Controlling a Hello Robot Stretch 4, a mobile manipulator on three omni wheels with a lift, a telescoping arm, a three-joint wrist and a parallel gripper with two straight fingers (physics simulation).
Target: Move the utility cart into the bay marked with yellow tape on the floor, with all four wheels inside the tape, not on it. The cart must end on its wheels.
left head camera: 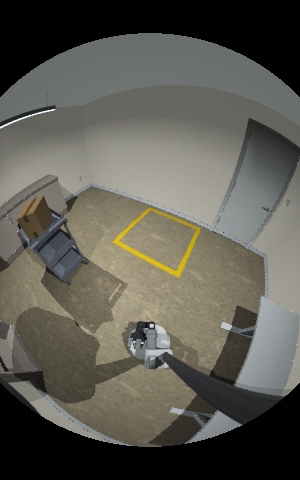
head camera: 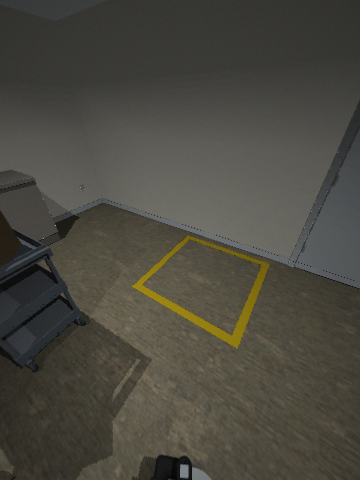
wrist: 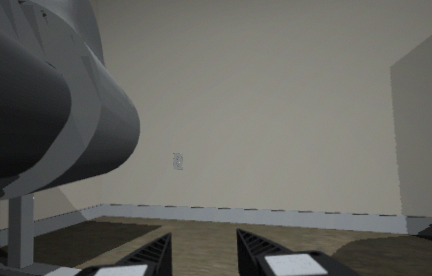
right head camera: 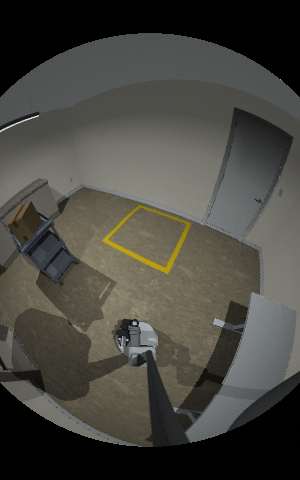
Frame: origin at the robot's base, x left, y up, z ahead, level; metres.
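Seen in the pictures: gripper, fingertip midpoint: [left head camera: 137,349] [wrist: 204,251] [right head camera: 122,346].
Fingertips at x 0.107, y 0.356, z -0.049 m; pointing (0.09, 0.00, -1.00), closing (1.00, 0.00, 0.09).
Offsets run from my fingertips to a thing's top centre. "*": to the spot under its first point. Level surfaces: height alone.
The grey utility cart [head camera: 30,287] [left head camera: 55,247] [right head camera: 45,245] stands upright on its wheels left of the bay, outside the tape; its left part is cut off in the head view. A brown box @(dx +1.101, dy +0.689, dz +0.936 m) [head camera: 6,240] [left head camera: 35,217] [right head camera: 25,220] sits on its top shelf. The yellow tape @(* dx -0.089, dy -0.383, dz +1.163 m) [head camera: 185,312] [left head camera: 147,258] [right head camera: 135,255] outlines a four-sided bay on the floor near the far wall. My gripper [left head camera: 138,344] [right head camera: 122,342] [wrist: 204,251] is open and empty, apart from the cart, with floor and wall showing beyond its fingers in the wrist view.
A pale cabinet [head camera: 30,210] [left head camera: 56,196] [right head camera: 45,197] stands behind the cart at the left wall. A grey door [head camera: 335,225] [left head camera: 260,195] [right head camera: 250,185] is right of the bay. A grey table @(dy +0.337 m) [left head camera: 270,350] [right head camera: 265,340] stands at the lower right.
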